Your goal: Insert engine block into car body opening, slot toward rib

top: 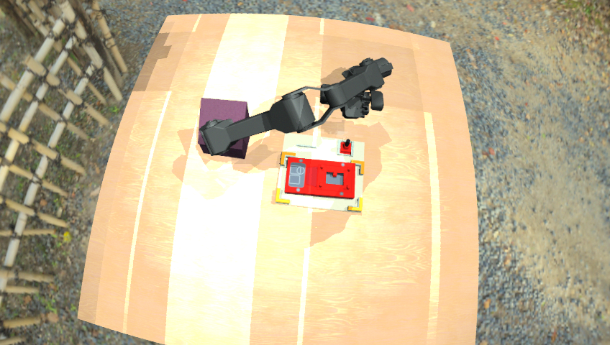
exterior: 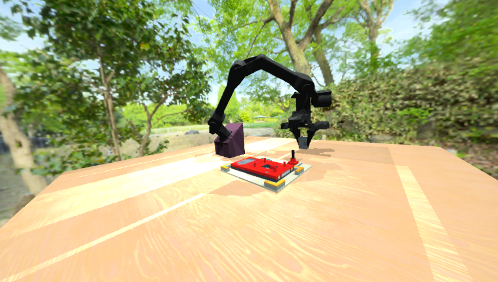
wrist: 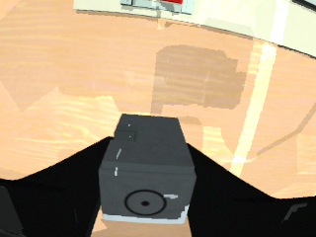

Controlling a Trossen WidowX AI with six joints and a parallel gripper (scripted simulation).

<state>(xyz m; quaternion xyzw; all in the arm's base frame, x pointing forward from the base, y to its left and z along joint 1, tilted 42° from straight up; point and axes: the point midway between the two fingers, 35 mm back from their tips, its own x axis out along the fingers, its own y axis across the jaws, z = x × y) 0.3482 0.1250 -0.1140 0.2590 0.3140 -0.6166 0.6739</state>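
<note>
The black upright peg is 100 mm to the right of my gripper tip, 20 mm below it and 10 mm ahead of it. From my gripper tip the other things lie so: grey engine block: 10 mm ahead, 10 mm above.
</note>
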